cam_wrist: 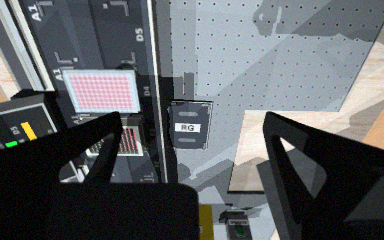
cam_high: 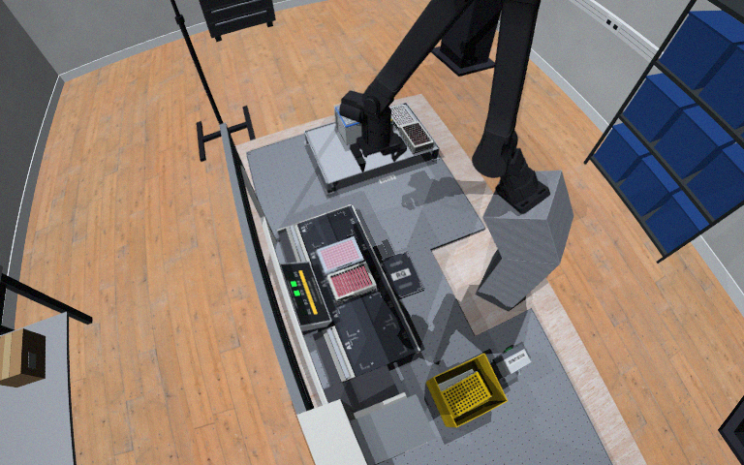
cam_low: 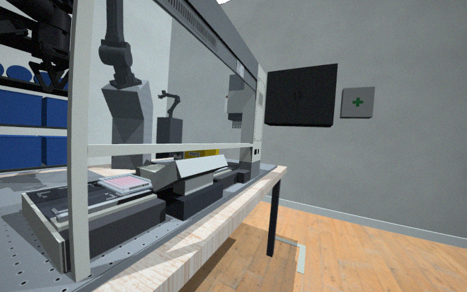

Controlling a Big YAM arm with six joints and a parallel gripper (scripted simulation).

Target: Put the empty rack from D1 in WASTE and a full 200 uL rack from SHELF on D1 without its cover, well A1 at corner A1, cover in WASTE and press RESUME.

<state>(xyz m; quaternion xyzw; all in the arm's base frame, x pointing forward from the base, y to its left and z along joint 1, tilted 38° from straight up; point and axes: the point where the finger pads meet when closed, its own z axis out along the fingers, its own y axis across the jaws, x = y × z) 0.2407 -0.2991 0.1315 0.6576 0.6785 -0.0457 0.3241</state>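
Now: hand 36 cm to the left of the clear tip-rack cover, 19 cm past it and 17 cm above it. The rest, counted from my hand: shelf label: 29 cm below, 13 cm to the right, 12 cm behind; then pink plate: 24 cm below, 18 cm ahead, 9 cm to the left; then frame post: 35 cm ahead, 8 cm to the right, 6 cm below.
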